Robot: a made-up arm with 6 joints. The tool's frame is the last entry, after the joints. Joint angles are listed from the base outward. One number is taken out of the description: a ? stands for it. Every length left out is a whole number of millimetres.
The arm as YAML. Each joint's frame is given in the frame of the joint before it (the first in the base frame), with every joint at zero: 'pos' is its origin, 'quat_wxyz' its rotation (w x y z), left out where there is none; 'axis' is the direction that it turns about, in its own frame. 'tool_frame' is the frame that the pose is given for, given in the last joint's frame.
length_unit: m
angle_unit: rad
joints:
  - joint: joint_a
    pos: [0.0, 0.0, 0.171]
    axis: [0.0, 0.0, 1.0]
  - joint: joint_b
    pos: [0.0, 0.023, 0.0]
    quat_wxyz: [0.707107, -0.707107, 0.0, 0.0]
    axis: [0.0, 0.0, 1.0]
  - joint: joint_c
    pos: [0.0, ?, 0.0]
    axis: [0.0, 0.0, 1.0]
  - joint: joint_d
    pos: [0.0, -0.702, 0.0]
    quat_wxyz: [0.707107, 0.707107, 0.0, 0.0]
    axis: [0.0, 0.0, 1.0]
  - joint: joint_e
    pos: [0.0, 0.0, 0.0]
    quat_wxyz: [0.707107, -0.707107, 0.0, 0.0]
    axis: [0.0, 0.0, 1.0]
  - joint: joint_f
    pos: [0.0, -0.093, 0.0]
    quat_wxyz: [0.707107, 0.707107, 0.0, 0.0]
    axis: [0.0, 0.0, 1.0]
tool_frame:
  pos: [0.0, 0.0, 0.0]
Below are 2 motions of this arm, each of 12 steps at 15 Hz.
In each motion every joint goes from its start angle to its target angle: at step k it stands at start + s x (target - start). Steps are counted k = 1, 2, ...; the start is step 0. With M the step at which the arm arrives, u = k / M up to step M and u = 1 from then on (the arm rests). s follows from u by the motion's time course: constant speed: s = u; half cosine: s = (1 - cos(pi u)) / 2; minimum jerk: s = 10 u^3 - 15 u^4 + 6 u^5.
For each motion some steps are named. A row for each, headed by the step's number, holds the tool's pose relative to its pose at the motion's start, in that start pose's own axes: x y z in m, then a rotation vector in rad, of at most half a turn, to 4 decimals.
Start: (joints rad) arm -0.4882 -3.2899 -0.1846 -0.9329 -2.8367 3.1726
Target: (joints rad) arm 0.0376 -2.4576 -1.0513 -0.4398 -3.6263 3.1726
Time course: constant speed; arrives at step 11
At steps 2, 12:
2: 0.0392 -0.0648 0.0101 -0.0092 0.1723 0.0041
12: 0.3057 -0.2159 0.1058 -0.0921 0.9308 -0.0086

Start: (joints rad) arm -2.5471 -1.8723 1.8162 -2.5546 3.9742 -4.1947
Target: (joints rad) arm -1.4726 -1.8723 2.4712 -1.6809 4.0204 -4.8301
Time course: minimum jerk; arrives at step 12
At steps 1, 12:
1: 0.0022 -0.0013 0.0003 -0.0064 -0.0064 -0.0083
12: 0.1707 -0.1419 0.2384 -0.9779 -1.6352 -1.3797

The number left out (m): -0.45
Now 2 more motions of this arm.
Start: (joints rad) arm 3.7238 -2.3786 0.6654 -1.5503 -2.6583 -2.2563
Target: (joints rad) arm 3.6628 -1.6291 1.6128 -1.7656 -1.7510 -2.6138
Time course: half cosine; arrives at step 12
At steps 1, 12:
1: -0.0197 -0.0117 -0.0026 -0.0267 0.0089 0.0107
12: -0.6121 -0.8222 0.5883 -0.9121 0.1785 1.1699

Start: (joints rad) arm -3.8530 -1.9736 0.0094 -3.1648 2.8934 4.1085
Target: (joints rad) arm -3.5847 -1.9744 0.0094 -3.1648 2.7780 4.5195
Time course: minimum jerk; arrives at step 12
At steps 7, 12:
7: -0.1365 -0.1006 0.0095 -0.0090 0.1916 0.2866
12: -0.2067 -0.1546 0.0262 0.0066 0.2952 0.4316

